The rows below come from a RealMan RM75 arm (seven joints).
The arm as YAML. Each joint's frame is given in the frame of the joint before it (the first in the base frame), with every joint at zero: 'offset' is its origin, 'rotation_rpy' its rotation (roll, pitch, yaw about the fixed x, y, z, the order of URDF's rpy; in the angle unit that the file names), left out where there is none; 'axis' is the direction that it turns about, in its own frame. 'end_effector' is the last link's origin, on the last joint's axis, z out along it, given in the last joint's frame.
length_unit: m
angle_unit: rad
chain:
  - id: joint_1
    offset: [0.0, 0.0, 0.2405]
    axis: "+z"
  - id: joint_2
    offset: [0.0, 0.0, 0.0]
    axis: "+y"
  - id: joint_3
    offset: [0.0, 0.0, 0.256]
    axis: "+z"
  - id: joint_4
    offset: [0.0, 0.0, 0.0]
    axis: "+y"
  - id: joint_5
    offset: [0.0, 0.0, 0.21]
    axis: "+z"
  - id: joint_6
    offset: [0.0, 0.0, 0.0]
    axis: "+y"
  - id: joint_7
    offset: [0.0, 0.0, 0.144]
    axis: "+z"
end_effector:
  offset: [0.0, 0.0, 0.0]
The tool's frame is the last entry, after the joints.
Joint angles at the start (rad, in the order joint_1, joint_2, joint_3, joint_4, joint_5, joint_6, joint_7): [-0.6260 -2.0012 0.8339 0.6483 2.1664 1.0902 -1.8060]
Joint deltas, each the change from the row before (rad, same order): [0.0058 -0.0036 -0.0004 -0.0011 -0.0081 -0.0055 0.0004]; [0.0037 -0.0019 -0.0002 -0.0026 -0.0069 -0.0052 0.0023]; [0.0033 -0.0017 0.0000 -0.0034 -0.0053 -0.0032 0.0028]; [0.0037 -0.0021 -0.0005 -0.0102 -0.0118 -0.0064 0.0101]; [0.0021 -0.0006 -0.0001 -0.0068 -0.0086 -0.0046 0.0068]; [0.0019 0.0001 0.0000 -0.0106 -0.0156 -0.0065 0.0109]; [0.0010 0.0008 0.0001 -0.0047 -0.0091 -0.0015 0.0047]
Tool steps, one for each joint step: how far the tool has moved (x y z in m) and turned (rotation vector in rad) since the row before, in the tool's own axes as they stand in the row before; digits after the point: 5 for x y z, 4 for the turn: [-0.00216 0.00036 0.00042 0.0021 0.0059 -0.0108]; [-0.00155 0.00002 0.00033 0.0021 0.0046 -0.0069]; [-0.00183 0.00029 0.00041 0.0002 0.0023 -0.0057]; [-0.00290 0.00060 0.00110 -0.0009 0.0053 -0.0074]; [-0.00159 0.00011 0.00053 0.0002 0.0041 -0.0045]; [-0.00150 0.00005 0.00069 -0.0001 0.0084 -0.0061]; [-0.00042 -0.00005 0.00004 -0.0010 0.0051 -0.0037]
